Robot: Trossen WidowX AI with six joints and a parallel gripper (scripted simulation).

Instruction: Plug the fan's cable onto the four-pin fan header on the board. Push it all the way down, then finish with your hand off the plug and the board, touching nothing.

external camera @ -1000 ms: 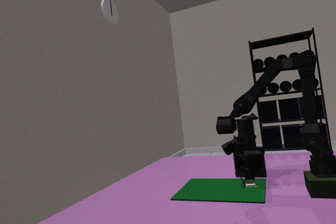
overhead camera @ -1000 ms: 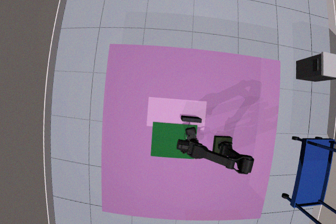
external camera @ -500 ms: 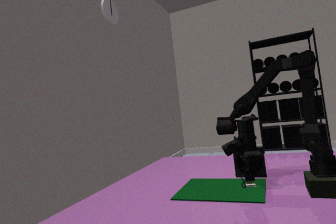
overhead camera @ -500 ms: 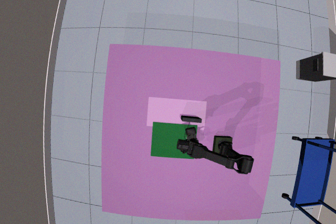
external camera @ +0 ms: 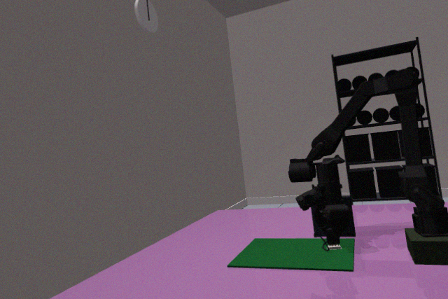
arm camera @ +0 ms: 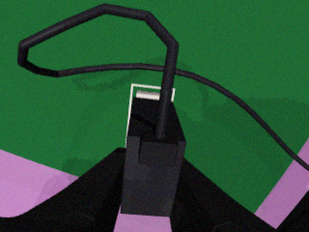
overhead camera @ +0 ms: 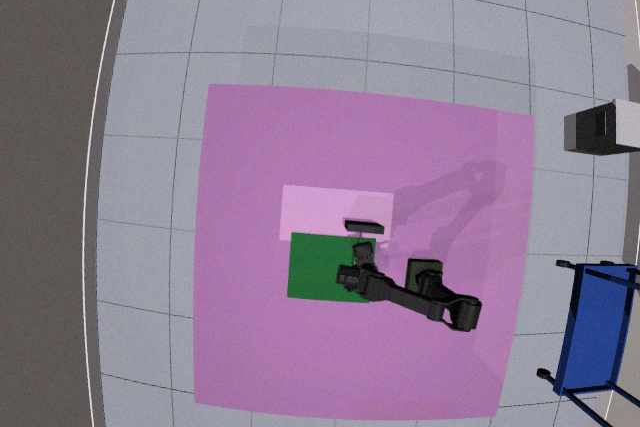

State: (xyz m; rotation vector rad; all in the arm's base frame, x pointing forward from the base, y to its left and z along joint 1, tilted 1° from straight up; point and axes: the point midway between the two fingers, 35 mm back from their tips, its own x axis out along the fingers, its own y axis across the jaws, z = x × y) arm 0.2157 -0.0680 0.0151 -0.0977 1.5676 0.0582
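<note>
Now: gripper tip 10 mm short of the fan plug and 10 mm below it. Also, from my gripper tip: green board: 110 mm ahead, 10 mm to the left, 40 mm below; then black fan: 10 mm behind, 130 mm to the right, 30 mm above.
</note>
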